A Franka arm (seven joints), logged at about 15 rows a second.
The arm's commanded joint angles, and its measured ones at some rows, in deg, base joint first. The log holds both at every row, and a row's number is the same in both.
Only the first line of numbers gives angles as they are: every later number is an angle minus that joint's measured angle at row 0.
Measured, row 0: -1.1 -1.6 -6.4 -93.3 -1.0 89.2 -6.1
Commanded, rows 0 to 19: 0.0 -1.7 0.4 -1.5 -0.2 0.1 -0.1; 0.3 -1.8 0.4 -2.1 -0.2 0.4 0.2; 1.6 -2.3 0.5 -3.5 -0.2 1.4 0.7; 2.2 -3.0 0.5 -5.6 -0.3 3.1 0.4; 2.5 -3.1 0.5 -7.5 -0.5 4.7 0.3; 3.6 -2.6 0.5 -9.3 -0.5 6.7 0.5; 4.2 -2.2 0.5 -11.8 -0.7 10.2 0.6; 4.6 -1.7 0.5 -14.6 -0.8 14.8 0.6; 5.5 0.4 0.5 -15.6 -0.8 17.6 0.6; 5.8 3.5 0.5 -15.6 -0.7 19.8 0.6; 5.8 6.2 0.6 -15.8 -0.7 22.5 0.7; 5.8 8.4 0.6 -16.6 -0.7 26.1 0.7; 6.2 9.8 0.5 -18.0 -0.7 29.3 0.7; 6.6 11.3 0.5 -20.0 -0.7 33.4 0.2; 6.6 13.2 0.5 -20.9 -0.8 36.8 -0.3; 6.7 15.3 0.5 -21.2 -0.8 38.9 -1.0; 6.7 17.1 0.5 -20.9 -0.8 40.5 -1.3; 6.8 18.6 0.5 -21.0 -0.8 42.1 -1.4; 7.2 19.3 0.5 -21.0 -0.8 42.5 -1.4; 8.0 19.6 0.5 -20.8 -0.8 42.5 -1.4
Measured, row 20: 6.8 19.3 0.6 -20.7 -0.2 41.4 -0.9
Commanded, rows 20 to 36: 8.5 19.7 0.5 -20.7 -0.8 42.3 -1.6; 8.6 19.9 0.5 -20.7 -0.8 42.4 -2.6; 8.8 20.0 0.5 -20.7 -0.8 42.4 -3.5; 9.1 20.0 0.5 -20.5 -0.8 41.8 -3.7; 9.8 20.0 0.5 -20.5 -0.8 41.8 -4.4; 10.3 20.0 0.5 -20.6 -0.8 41.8 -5.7; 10.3 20.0 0.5 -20.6 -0.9 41.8 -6.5; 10.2 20.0 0.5 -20.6 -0.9 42.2 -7.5; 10.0 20.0 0.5 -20.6 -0.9 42.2 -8.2; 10.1 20.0 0.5 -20.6 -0.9 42.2 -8.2; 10.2 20.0 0.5 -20.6 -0.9 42.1 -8.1; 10.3 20.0 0.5 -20.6 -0.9 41.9 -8.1; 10.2 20.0 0.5 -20.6 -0.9 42.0 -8.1; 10.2 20.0 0.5 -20.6 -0.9 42.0 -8.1; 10.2 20.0 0.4 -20.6 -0.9 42.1 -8.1; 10.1 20.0 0.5 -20.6 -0.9 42.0 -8.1; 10.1 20.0 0.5 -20.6 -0.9 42.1 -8.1
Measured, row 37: 10.0 20.3 0.6 -20.5 -0.4 41.8 -7.6
